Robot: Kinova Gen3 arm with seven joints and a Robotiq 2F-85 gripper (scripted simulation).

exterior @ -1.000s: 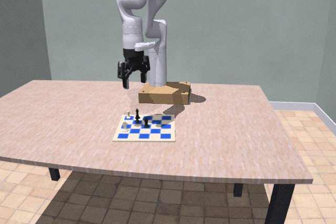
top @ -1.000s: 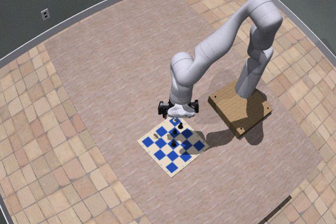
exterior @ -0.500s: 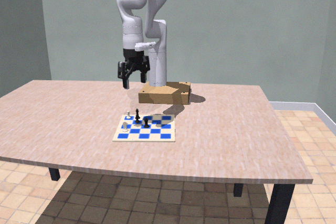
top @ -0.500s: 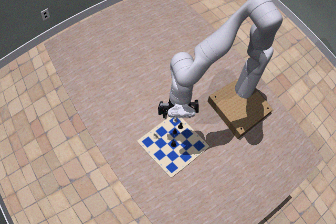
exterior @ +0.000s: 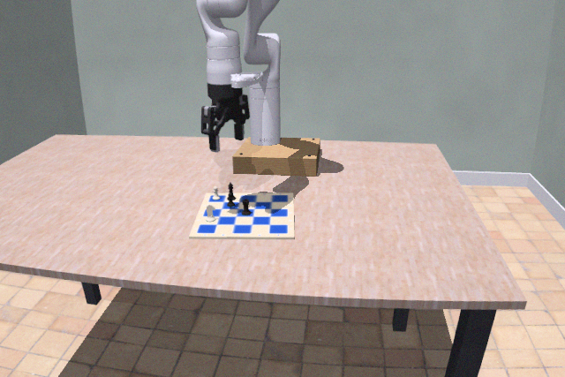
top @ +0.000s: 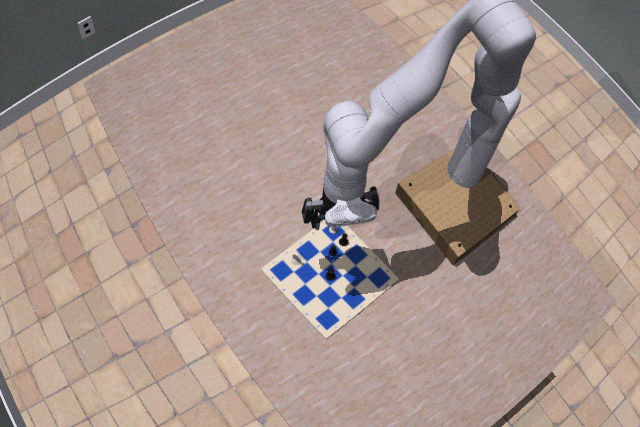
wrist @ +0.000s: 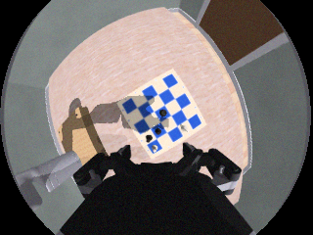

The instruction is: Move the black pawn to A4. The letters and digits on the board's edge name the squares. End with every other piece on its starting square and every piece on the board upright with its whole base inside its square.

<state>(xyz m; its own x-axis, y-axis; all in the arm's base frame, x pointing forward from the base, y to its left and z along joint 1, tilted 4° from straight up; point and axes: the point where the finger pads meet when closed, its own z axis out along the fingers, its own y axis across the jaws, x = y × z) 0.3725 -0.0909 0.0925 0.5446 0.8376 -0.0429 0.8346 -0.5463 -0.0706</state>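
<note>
Right now my hand is 140 mm above the black pawn. The rest, counted from my hand: white pawn: 40 mm behind, 40 mm to the right, 140 mm below; then white knight: 80 mm ahead, 40 mm to the right, 140 mm below; then chessboard: 50 mm ahead, 40 mm to the left, 160 mm below.
</note>
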